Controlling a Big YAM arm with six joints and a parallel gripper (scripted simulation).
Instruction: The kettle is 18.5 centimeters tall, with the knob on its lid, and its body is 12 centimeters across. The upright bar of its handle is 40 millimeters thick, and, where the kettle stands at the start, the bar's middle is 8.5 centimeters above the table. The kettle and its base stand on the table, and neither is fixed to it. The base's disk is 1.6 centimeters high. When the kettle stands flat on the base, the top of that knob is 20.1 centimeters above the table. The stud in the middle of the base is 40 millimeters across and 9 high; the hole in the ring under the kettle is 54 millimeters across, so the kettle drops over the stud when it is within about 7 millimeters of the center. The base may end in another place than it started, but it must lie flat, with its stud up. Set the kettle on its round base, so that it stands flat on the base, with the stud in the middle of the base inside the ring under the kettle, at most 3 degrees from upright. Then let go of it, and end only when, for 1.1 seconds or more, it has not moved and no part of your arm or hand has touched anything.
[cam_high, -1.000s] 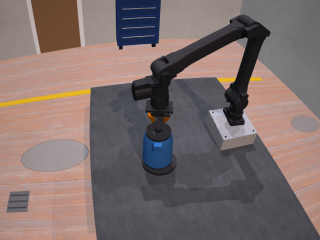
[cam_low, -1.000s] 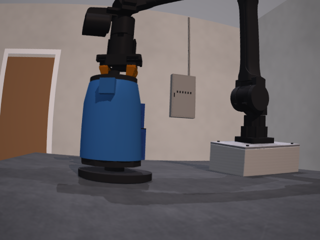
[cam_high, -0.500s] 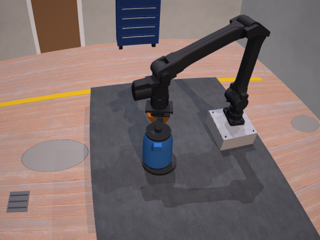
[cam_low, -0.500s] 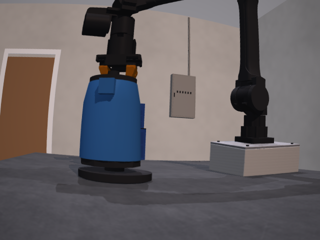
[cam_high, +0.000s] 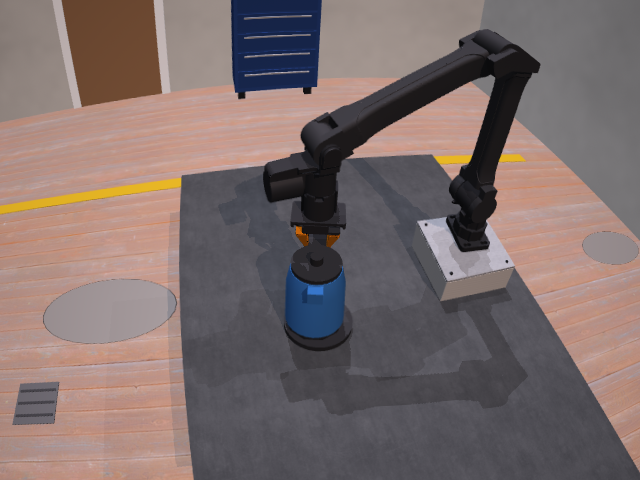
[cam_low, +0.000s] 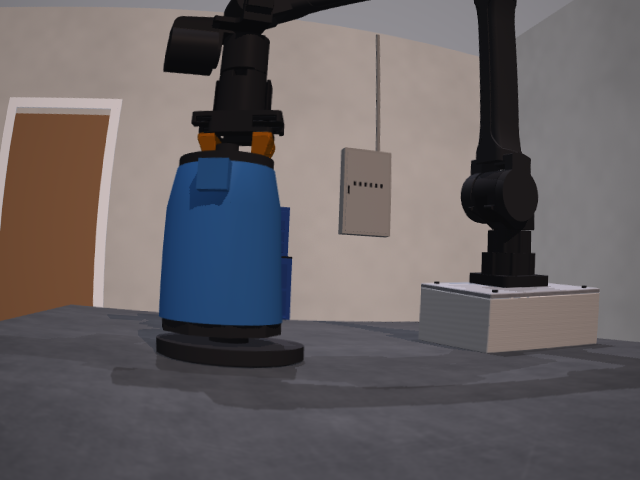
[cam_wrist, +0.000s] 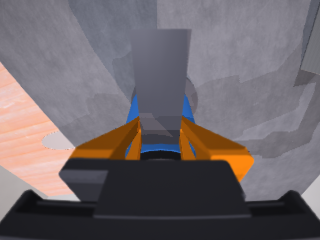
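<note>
Now: hand 50 mm above the blue kettle, 30 mm to the right of it and 10 mm short of it. Also, from my hand: black round base: 160 mm below, 60 mm to the left.
</note>
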